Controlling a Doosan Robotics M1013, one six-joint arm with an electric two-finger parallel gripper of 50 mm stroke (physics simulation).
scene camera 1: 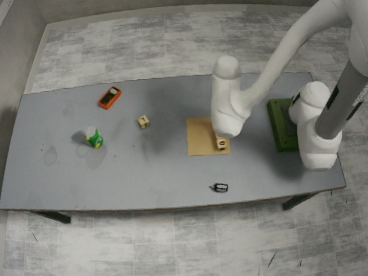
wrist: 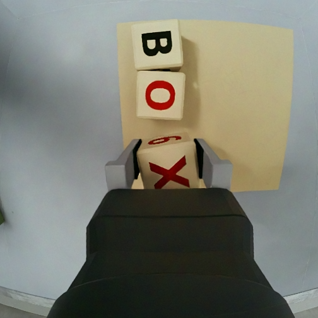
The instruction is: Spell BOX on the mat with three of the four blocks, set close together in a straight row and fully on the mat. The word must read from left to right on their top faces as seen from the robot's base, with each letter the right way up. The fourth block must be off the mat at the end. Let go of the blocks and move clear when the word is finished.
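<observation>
My gripper is shut on the X block, whose red X faces up. It holds the block over the mat's edge area, in line with the O block and a small gap from it; its height above the mat is hard to tell. The O block and the B block stand close together on the tan mat, along one edge. In the scene view the arm hides the gripper and the X block. The fourth block lies on the table, off the mat.
A green can and an orange multimeter are on the left of the table. A small black object lies in front of the mat. A green case stands to the right, beside the arm.
</observation>
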